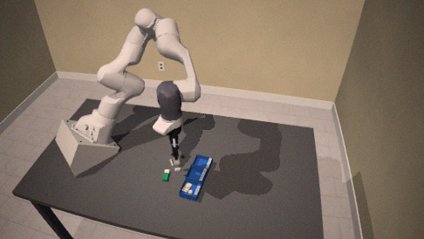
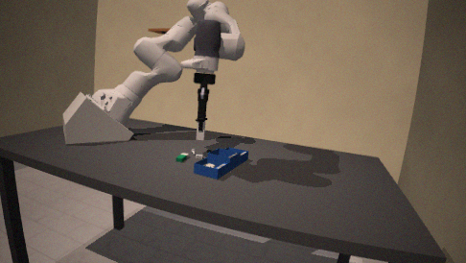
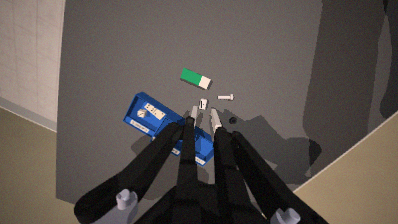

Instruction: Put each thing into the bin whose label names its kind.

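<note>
Now: hand 10 cm above the pale grey piece. Also, from my hand: white bolt (5 cm behind, 4 cm to the left, 10 cm below); then eraser (5 cm behind, 4 cm to the right, 10 cm below); then dark round thing (9 cm to the left, 10 cm below).
</note>
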